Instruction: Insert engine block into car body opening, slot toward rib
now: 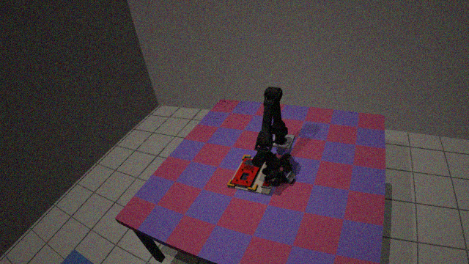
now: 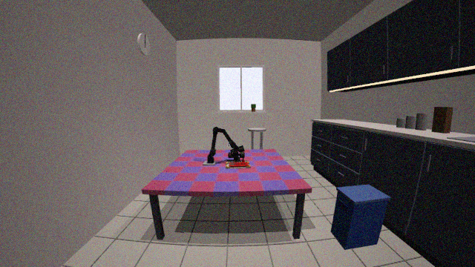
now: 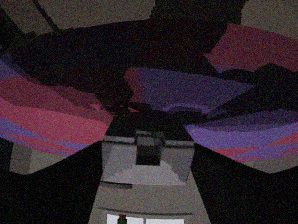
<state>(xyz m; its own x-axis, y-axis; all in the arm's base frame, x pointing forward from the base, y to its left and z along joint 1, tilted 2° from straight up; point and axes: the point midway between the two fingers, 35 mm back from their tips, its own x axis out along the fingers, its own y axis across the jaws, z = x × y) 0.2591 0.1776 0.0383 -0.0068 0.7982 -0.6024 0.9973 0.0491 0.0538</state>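
Now: the grey engine block 10 mm to the right of my gripper tip.
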